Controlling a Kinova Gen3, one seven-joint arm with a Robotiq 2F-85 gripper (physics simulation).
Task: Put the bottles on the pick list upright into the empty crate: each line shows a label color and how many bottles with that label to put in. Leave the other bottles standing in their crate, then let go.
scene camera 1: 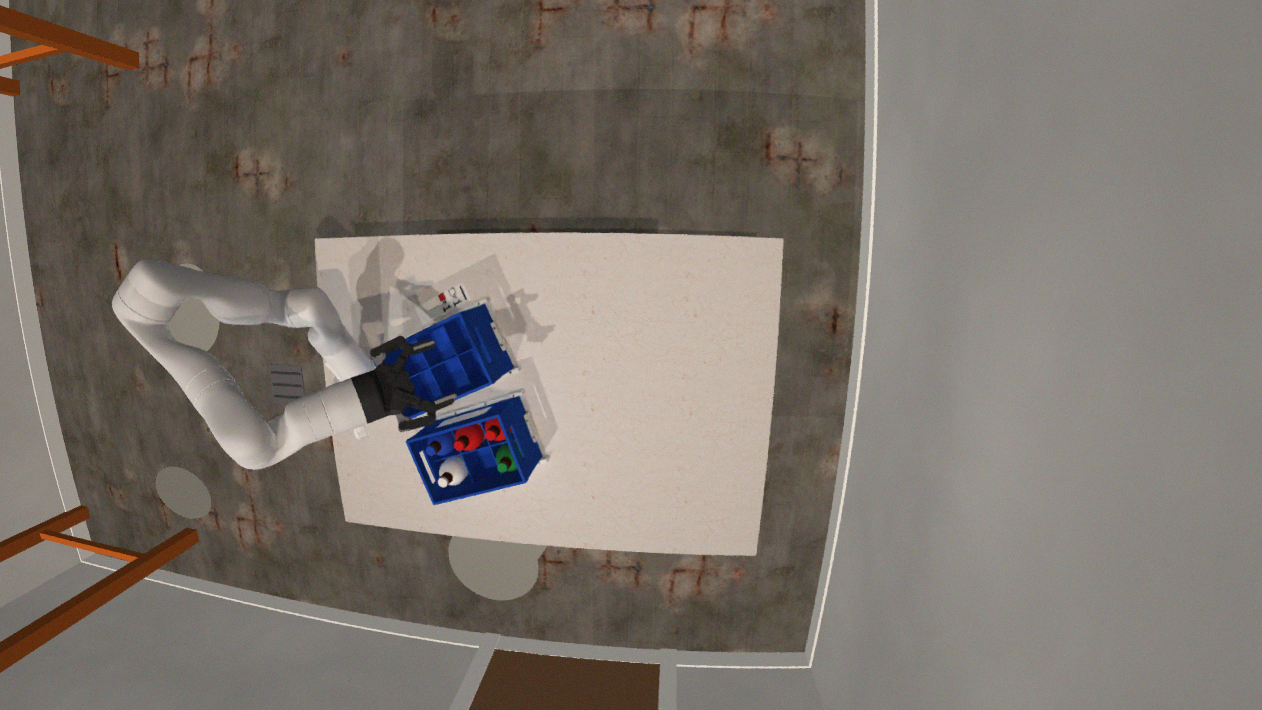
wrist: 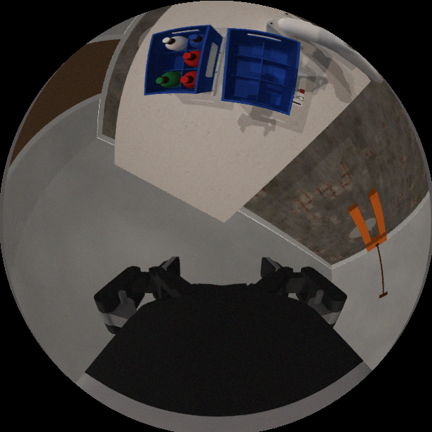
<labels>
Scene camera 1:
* my gripper: 445, 369
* white bottle: 452, 471
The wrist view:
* my gripper: 220, 266
</labels>
